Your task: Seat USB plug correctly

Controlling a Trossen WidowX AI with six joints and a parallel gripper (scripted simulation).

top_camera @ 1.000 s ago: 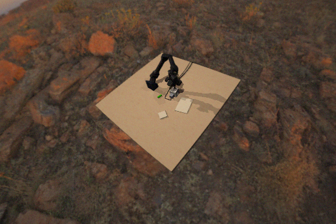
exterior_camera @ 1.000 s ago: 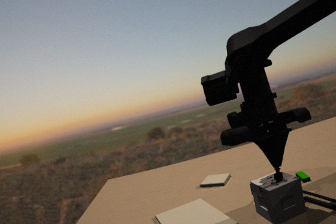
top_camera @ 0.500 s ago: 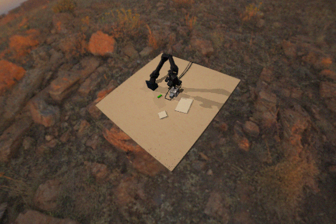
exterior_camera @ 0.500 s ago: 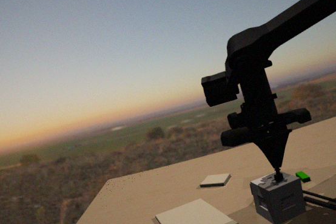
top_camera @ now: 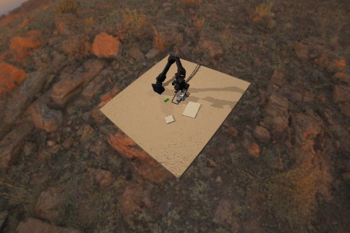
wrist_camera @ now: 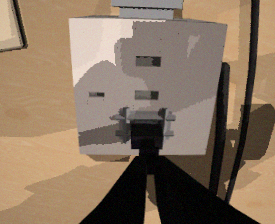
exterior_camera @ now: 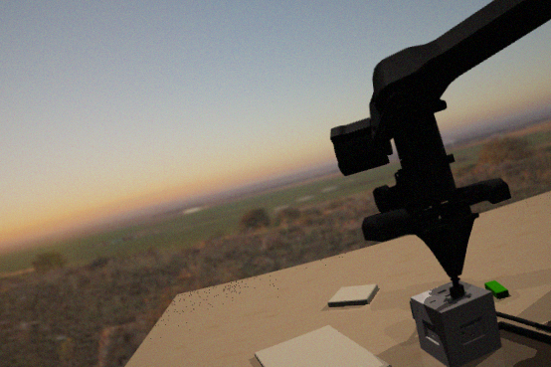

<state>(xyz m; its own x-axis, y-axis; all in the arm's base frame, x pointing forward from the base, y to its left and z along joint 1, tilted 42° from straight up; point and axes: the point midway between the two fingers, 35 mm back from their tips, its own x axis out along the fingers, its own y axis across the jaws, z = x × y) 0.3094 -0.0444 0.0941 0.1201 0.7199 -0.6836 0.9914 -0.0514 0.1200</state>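
Right now my gripper tip is 20 mm above the black USB plug. Round my gripper tip: white plate (180 mm ahead, 120 mm to the right, 100 mm below); USB socket (40 mm below); green block (140 mm behind, 130 mm to the right, 100 mm below).
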